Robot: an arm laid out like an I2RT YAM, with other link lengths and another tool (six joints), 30 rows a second.
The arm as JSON. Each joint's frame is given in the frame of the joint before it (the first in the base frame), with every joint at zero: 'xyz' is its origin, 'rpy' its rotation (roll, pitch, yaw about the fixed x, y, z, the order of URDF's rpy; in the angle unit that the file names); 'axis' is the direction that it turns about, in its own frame. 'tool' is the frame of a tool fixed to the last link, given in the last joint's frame.
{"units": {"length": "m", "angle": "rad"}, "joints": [
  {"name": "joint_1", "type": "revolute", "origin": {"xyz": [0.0, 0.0, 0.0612], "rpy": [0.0, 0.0, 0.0]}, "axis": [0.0, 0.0, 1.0]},
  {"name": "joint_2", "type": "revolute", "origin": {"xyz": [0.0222, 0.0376, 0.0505], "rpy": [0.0, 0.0, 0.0]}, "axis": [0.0, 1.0, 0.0]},
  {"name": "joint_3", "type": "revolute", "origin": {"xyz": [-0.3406, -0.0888, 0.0], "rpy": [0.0, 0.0, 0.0]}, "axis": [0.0, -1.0, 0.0]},
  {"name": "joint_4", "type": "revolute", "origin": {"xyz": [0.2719, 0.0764, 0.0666], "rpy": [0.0, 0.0, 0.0]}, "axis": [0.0, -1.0, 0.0]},
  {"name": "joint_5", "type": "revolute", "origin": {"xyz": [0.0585, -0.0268, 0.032], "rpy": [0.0, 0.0, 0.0]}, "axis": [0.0, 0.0, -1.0]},
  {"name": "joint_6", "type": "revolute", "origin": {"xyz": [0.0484, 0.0, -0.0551], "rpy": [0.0, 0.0, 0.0]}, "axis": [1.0, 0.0, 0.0]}
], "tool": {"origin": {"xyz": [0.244, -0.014, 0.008], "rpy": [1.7, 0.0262, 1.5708]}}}
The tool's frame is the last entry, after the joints.
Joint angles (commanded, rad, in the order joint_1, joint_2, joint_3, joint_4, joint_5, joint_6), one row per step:
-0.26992, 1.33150, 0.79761, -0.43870, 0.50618, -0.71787
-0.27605, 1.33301, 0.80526, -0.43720, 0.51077, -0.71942
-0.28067, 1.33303, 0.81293, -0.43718, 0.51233, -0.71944
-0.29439, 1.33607, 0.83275, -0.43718, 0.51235, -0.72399
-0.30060, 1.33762, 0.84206, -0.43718, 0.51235, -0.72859
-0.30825, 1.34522, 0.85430, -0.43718, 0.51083, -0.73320
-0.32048, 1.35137, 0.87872, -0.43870, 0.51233, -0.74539
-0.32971, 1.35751, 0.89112, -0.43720, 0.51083, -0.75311
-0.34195, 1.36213, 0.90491, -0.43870, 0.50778, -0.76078
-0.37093, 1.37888, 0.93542, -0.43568, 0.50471, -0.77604
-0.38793, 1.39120, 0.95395, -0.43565, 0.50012, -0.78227
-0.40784, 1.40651, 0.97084, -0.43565, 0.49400, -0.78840
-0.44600, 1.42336, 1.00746, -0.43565, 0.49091, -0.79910
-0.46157, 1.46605, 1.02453, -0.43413, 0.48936, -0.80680
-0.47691, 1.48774, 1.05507, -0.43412, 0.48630, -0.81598
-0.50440, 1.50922, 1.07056, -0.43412, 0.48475, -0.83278
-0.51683, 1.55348, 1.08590, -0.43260, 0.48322, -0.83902
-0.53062, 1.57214, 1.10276, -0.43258, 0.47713, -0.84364
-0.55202, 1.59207, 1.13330, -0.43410, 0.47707, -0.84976
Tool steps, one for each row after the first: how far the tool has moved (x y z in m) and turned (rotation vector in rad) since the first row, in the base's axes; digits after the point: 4 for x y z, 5 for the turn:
0.0007, -0.0038, 0.0036, -0.00624, -0.00540, -0.00761
0.0018, -0.0064, 0.0072, -0.00957, -0.01241, -0.01313
0.0047, -0.0127, 0.0149, -0.01591, -0.02569, -0.02366
0.0061, -0.0156, 0.0185, -0.01977, -0.03028, -0.02662
0.0082, -0.0190, 0.0209, -0.02164, -0.03219, -0.03013
0.0120, -0.0256, 0.0296, -0.03220, -0.04019, -0.03473
0.0140, -0.0297, 0.0330, -0.03629, -0.04304, -0.03770
0.0150, -0.0345, 0.0369, -0.03931, -0.04613, -0.04279
0.0174, -0.0473, 0.0446, -0.04849, -0.05268, -0.05940
0.0188, -0.0543, 0.0477, -0.04983, -0.05550, -0.06931
0.0192, -0.0621, 0.0487, -0.04855, -0.05438, -0.08118
0.0184, -0.0793, 0.0586, -0.05840, -0.06589, -0.11019
0.0202, -0.0875, 0.0484, -0.05093, -0.03880, -0.11909
0.0247, -0.0967, 0.0529, -0.05553, -0.04165, -0.12624
0.0206, -0.1084, 0.0504, -0.05776, -0.02516, -0.14089
0.0222, -0.1156, 0.0376, -0.04701, 0.00346, -0.14741
0.0236, -0.1221, 0.0361, -0.04329, 0.00617, -0.15414
0.0240, -0.1345, 0.0406, -0.04905, 0.00242, -0.17135

